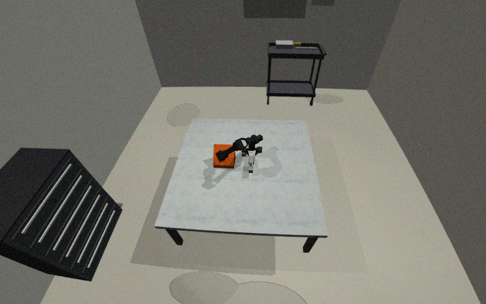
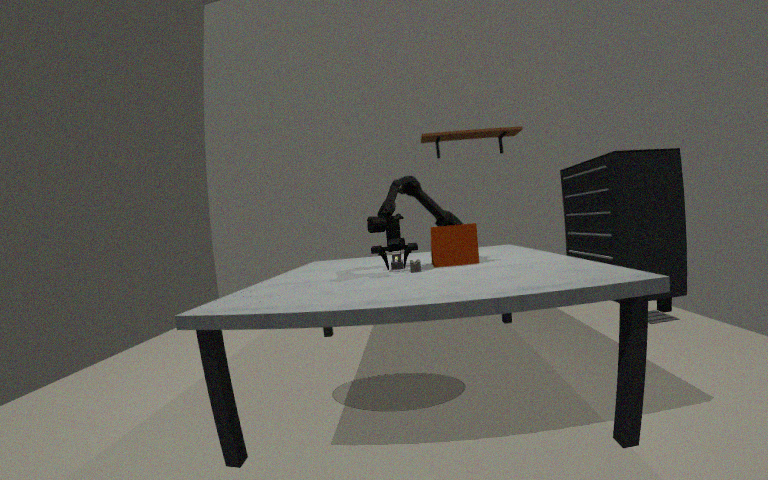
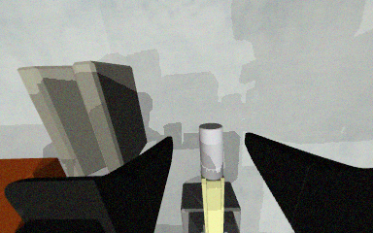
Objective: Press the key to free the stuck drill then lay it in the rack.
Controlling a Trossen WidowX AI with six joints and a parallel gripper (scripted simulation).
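Now: the drill 40 mm to the right of my gripper tip and 40 mm above it. From my gripper tip the other things lie so: grey grooved block (80 mm behind, 20 mm to the left, 10 mm above).
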